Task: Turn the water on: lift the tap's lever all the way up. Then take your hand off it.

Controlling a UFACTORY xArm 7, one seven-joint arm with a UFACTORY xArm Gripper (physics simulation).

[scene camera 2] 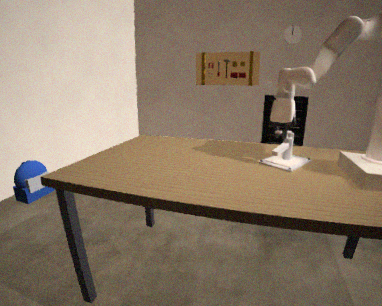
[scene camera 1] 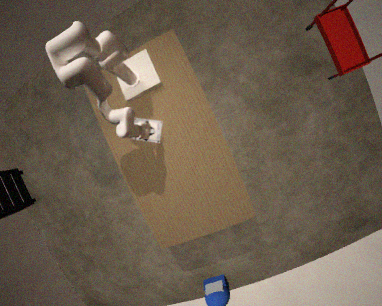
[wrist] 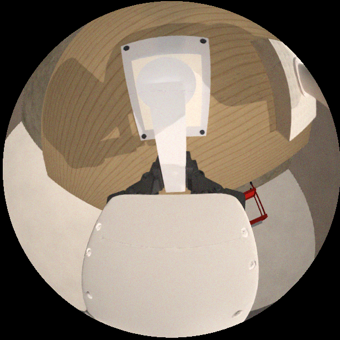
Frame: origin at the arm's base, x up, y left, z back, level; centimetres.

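Where they show: gripper, between the fingertips: (scene camera 2: 279, 138) (scene camera 1: 152, 130); arm's base, origin of its link: (scene camera 2: 376, 161) (scene camera 1: 132, 79).
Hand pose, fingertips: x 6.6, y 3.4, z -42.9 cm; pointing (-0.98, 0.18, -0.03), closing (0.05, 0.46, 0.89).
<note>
Each offset is from my fingertips to the top centre of the thing. "spot": to the spot under its first point. Level surfaces: height alone.
The white tap @[spot: dx -6.0, dy -5.9, dz +4.7 cm] (scene camera 2: 288, 149) stands upright on its square base plate @[spot: dx -12.2, dy +0.4, dz -2.5 cm] (scene camera 1: 159, 134) (scene camera 2: 300, 161) (wrist: 128, 67), with its short spout pointing to the left in the second scene view. The tap's white lever (wrist: 171, 132) extends from the round top of the tap towards my wrist. My gripper (wrist: 174, 160) is shut on the lever near its free end, with one dark finger on each side. In the second scene view the fingers (scene camera 2: 286, 128) are at the top of the tap. The lever's exact angle is hard to tell there, and the arm partly covers the tap in the first scene view.
The tap is on the wooden table @[dx -13.0 cm] (scene camera 1: 200, 175) (scene camera 2: 150, 175) (wrist: 235, 120), near one long edge. The arm's white base block (scene camera 1: 154, 75) (scene camera 2: 357, 172) (wrist: 301, 117) stands close to the tap. A red cart (scene camera 1: 345, 42) stands on the floor beyond the table.
</note>
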